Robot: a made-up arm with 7 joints. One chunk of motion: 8 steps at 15 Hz.
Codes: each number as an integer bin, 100 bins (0 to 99) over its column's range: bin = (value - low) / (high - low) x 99, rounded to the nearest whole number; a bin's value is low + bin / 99 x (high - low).
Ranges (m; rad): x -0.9..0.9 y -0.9..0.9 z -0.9..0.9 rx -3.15..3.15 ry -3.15..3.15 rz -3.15..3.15
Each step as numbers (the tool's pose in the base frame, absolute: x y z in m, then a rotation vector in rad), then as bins.
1 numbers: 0.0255 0.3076 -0.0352 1.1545 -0.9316 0.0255
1 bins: 51 66 48 68 35 50
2 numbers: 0.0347 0.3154 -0.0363 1.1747 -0.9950 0.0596
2 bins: 51 67 48 68 34 50
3 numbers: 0.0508 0.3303 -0.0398 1.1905 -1.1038 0.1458
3 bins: 52 68 47 68 32 52
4 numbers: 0.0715 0.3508 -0.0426 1.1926 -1.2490 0.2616
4 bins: 53 69 47 68 30 54
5 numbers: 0.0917 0.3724 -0.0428 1.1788 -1.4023 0.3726
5 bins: 55 70 47 68 27 55
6 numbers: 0.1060 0.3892 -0.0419 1.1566 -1.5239 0.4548
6 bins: 55 71 47 68 26 57
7 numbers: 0.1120 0.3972 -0.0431 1.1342 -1.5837 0.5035
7 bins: 56 71 47 67 25 57
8 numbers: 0.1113 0.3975 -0.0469 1.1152 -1.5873 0.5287
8 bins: 56 71 47 67 25 58
